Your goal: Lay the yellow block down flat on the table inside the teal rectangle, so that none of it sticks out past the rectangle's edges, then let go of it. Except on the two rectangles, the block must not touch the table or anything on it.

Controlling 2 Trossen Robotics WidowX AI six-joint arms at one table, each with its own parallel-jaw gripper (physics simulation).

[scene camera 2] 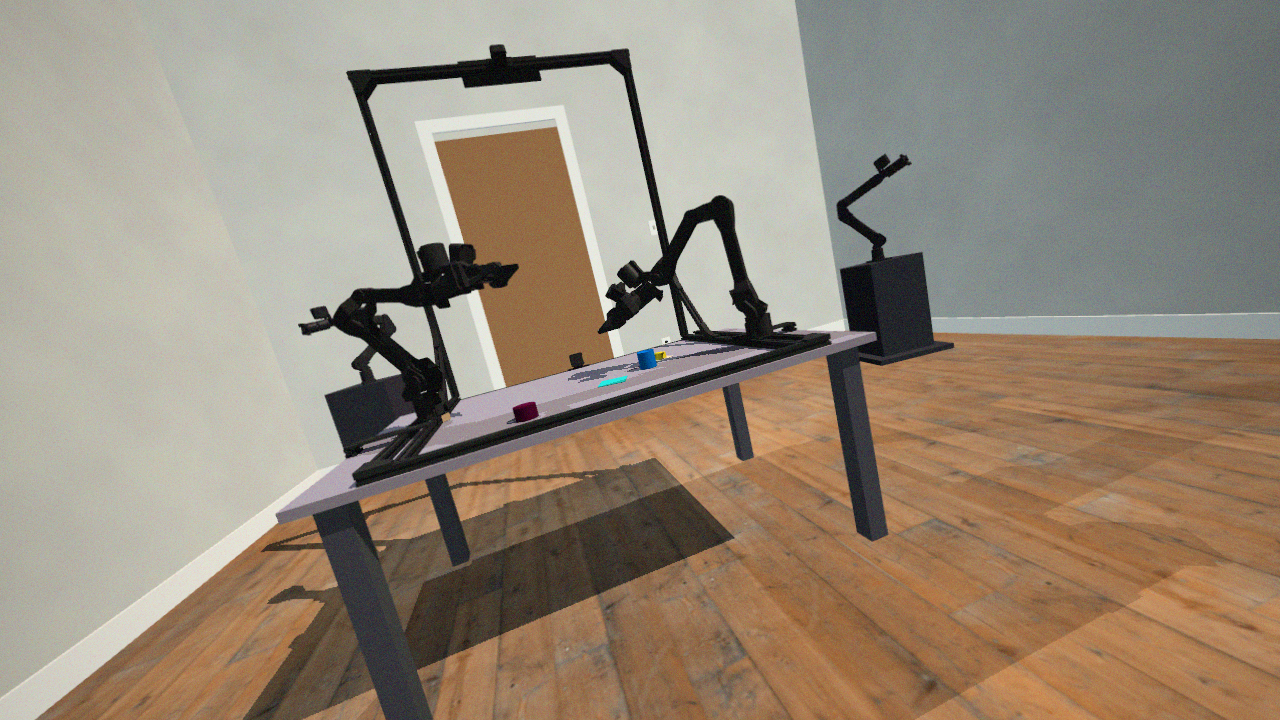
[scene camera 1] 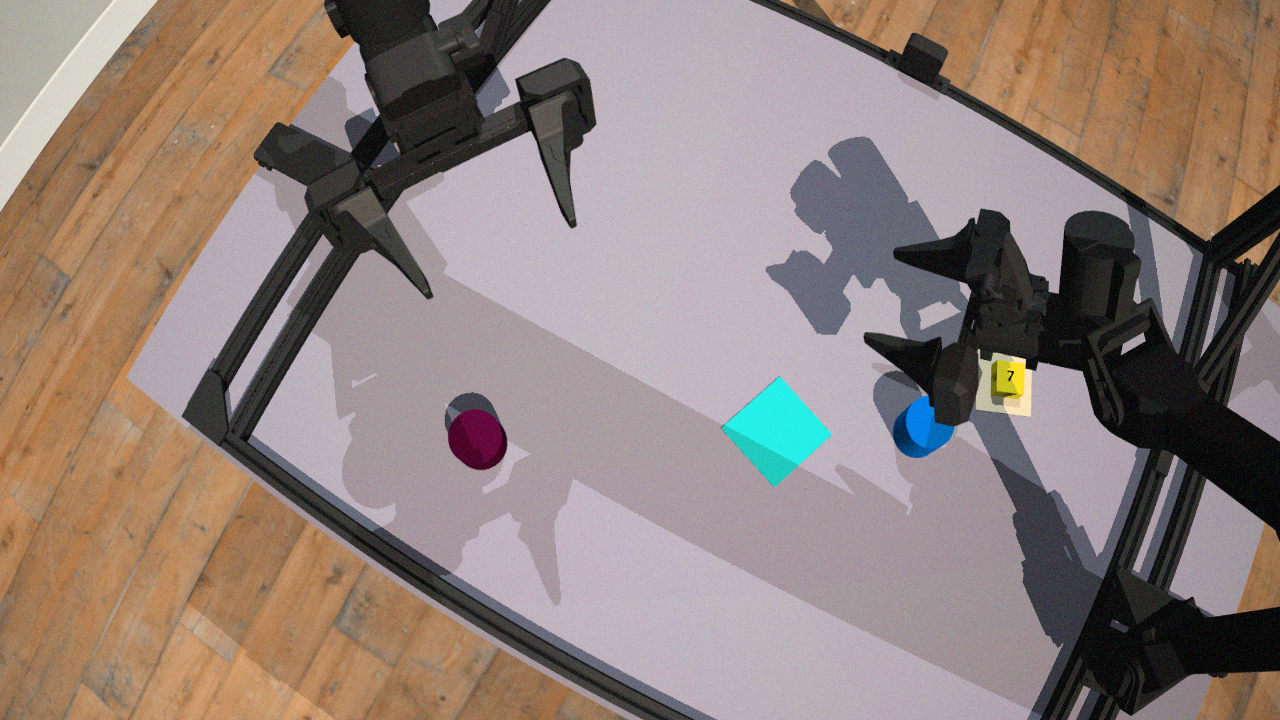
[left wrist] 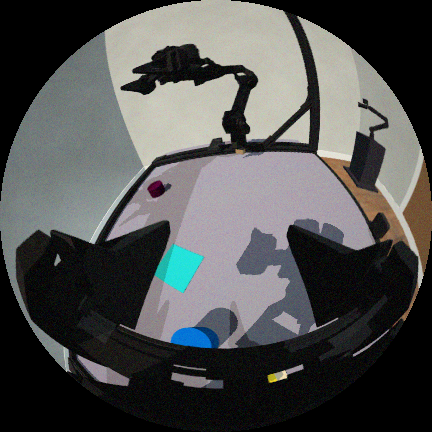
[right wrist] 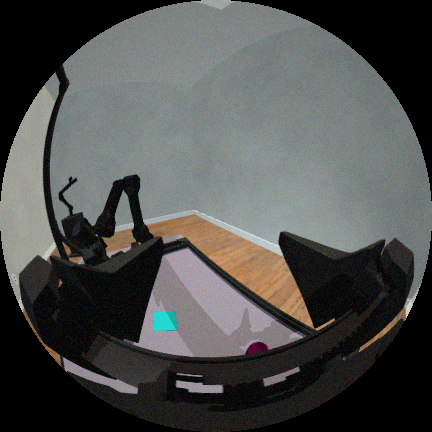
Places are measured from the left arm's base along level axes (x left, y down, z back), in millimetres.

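Pixels of known places: left gripper, fingertip midpoint: [scene camera 2: 601, 329] [scene camera 1: 880, 293] [left wrist: 230, 228]; right gripper, fingertip midpoint: [scene camera 2: 506, 265] [scene camera 1: 500, 259] [left wrist: 125, 80] [right wrist: 222, 240]; left arm's base, origin of the base link: [scene camera 2: 761, 336] [scene camera 1: 1114, 664]; right arm's base, origin of the base link: [scene camera 2: 431, 417] [left wrist: 239, 146].
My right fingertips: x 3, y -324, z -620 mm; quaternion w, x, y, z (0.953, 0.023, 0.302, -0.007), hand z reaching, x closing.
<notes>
For each thing: its top centre in the pictures, then the offset to it from my right fingertips. "spot": a spot on its surface instead.
- yellow block, middle of its top: [scene camera 1: 1010, 377] [left wrist: 263, 383] [scene camera 2: 658, 353] dx -218, dy +324, dz +383 mm
- cream rectangle, surface spot: [scene camera 1: 987, 400] spot: dx -191, dy +342, dz +372 mm
- teal rectangle, surface spot: [scene camera 1: 776, 429] [left wrist: 177, 265] [scene camera 2: 612, 381] [right wrist: 163, 320] spot: dx -68, dy +342, dz +188 mm
- blue cylinder, middle of its top: [scene camera 1: 930, 422] [left wrist: 189, 345] [scene camera 2: 644, 351] dx -127, dy +294, dz +314 mm
- maroon cylinder, middle of its top: [scene camera 1: 474, 436] [scene camera 2: 523, 405] [right wrist: 257, 349] [left wrist: 153, 184] dx +70, dy +313, dz -48 mm
The yellow block [scene camera 1: 1009, 378] [scene camera 2: 660, 356] [left wrist: 272, 378], marked 7, sits on the cream rectangle [scene camera 1: 987, 400] at the right in scene camera 1. The teal rectangle [scene camera 1: 776, 429] [scene camera 2: 614, 382] [left wrist: 181, 267] [right wrist: 164, 321] lies bare on the table, left of the blue cylinder in scene camera 1. My left gripper [scene camera 1: 880, 296] [scene camera 2: 602, 330] [left wrist: 230, 228] is open and empty, above the table; its fingers point left in scene camera 1, away from the block, which lies below the wrist's edge. My right gripper [scene camera 1: 501, 260] [scene camera 2: 515, 269] [right wrist: 222, 240] is open and empty, high at the left.
A blue cylinder [scene camera 1: 920, 431] [scene camera 2: 646, 359] [left wrist: 192, 338] stands between the teal rectangle and the block, partly hidden by a left finger in scene camera 1. A maroon cylinder [scene camera 1: 477, 438] [scene camera 2: 525, 411] [left wrist: 156, 189] [right wrist: 257, 348] stands farther left. Dark rails edge the table.
</notes>
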